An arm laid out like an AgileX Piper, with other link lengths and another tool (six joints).
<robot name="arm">
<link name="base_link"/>
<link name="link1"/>
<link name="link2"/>
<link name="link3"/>
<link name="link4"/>
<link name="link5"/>
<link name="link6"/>
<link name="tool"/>
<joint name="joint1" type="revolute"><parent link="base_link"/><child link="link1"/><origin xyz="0.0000 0.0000 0.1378" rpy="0.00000 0.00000 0.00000"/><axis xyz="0 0 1"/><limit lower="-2.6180" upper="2.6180"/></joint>
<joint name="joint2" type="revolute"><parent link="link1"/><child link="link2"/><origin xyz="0.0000 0.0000 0.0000" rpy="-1.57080 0.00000 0.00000"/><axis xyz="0 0 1"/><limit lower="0.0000" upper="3.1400"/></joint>
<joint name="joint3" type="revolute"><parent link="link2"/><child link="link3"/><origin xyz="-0.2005 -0.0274 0.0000" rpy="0.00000 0.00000 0.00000"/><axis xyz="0 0 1"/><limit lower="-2.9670" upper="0.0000"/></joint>
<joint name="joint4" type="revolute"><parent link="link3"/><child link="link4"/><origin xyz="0.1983 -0.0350 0.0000" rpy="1.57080 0.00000 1.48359"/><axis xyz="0 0 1"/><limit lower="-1.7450" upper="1.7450"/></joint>
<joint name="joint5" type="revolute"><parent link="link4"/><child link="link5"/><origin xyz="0.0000 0.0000 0.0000" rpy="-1.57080 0.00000 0.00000"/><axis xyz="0 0 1"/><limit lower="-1.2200" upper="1.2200"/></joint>
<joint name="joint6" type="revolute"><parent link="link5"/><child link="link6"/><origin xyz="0.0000 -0.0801 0.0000" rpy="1.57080 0.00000 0.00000"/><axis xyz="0 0 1"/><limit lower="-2.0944" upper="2.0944"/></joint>
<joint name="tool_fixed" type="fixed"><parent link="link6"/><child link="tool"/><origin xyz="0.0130 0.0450 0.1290" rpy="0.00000 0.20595 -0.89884"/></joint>
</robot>
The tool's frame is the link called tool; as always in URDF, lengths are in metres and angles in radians.
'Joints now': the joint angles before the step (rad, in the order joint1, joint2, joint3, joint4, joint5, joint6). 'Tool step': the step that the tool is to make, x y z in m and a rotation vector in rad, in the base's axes. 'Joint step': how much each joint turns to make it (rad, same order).
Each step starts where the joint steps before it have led.
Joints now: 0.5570, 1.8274, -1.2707, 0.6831, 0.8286, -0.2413
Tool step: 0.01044, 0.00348, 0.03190, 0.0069, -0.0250, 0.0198
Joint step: -0.0099, 0.0000, -0.1632, -0.0696, 0.1252, 0.0819
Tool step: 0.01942, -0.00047, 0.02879, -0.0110, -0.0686, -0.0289
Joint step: -0.0061, 0.0001, -0.1571, -0.0934, 0.0704, 0.0995
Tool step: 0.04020, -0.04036, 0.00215, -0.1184, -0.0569, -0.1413
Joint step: -0.0819, 0.0000, -0.0904, -0.1851, 0.0582, 0.1226
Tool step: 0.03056, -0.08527, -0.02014, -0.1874, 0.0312, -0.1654
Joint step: -0.1784, -0.0002, -0.0077, -0.1743, 0.1021, 0.0246
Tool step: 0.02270, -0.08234, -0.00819, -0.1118, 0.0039, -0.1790
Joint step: -0.1925, 0.0001, -0.0027, -0.1076, 0.0275, -0.0054
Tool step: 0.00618, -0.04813, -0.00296, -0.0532, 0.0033, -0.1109
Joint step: -0.1135, -0.0001, 0.0000, -0.0531, 0.0051, 0.0001
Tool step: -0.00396, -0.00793, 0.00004, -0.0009, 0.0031, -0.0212
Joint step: -0.0243, -0.0216, 0.0285, 0.0000, -0.0038, -0.0033
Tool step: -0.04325, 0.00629, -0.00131, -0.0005, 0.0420, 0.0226
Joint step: 0.0148, -0.1752, 0.2201, 0.0000, -0.0030, -0.0081
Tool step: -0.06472, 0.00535, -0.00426, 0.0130, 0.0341, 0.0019
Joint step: 0.0033, -0.2856, 0.3176, 0.0119, 0.0025, 0.0000
